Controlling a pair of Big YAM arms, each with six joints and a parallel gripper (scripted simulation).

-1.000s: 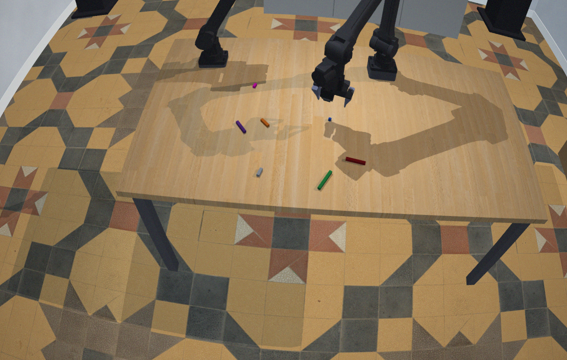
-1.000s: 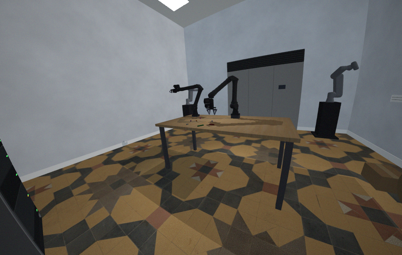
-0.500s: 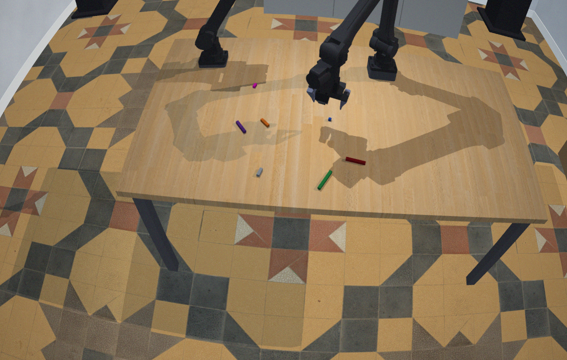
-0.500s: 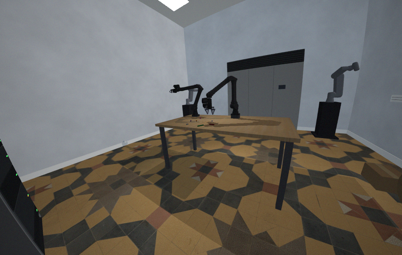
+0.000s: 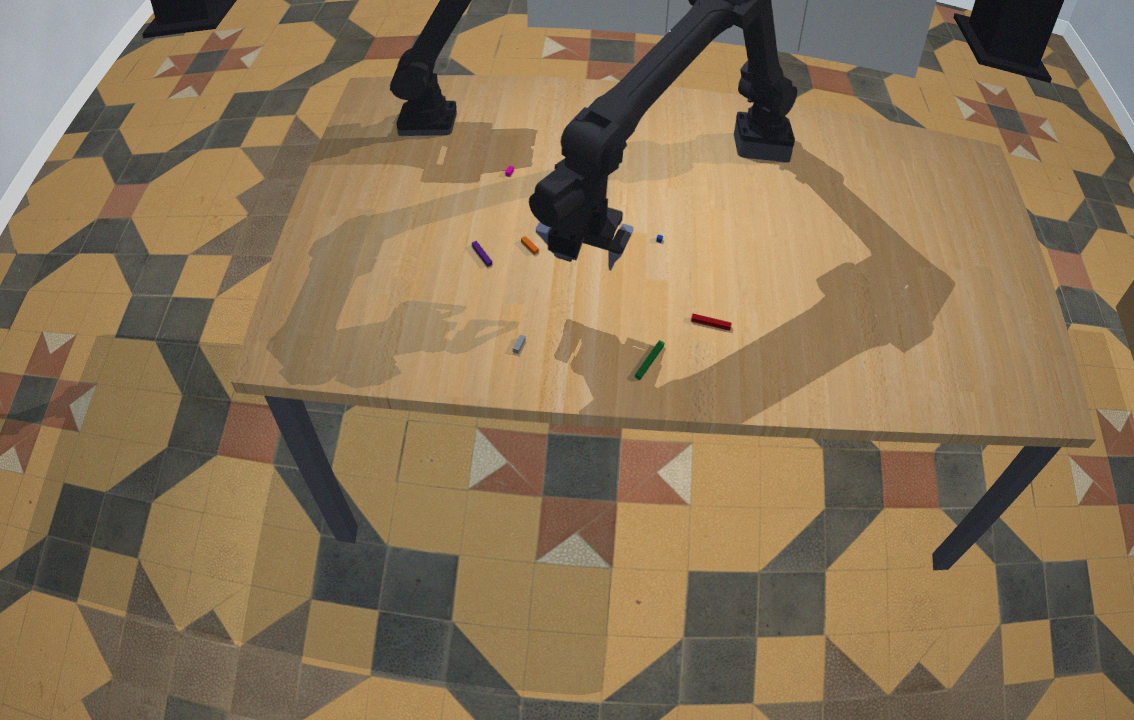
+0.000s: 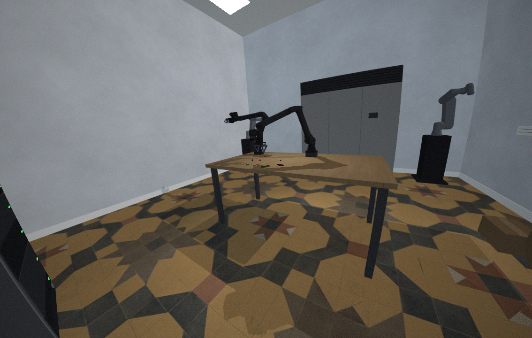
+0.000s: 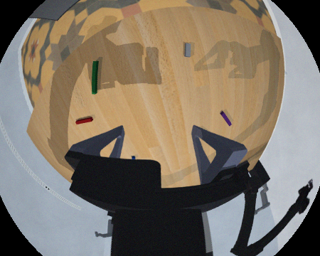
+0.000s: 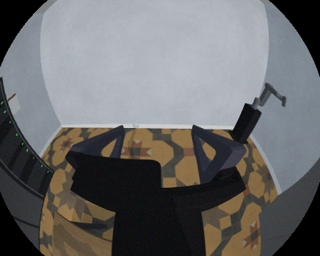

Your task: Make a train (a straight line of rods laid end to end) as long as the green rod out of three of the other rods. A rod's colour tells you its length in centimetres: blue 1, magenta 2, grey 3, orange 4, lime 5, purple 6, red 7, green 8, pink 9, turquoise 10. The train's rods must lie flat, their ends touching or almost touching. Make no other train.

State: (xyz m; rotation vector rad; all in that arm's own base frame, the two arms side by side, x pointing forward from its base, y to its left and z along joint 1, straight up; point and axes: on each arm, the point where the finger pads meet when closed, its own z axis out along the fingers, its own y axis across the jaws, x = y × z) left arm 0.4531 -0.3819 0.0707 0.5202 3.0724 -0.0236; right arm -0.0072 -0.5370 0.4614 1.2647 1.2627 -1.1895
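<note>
My left gripper is now 11 cm above the grey rod, 10 cm short of it and 9 cm to the left of it. The rest, counted from my left hand: green rod (12 cm to the left, 11 cm below, 11 cm ahead); purple rod (18 cm to the right, 11 cm below, 9 cm behind); blue rod (16 cm behind, 13 cm to the left, 11 cm below).
</note>
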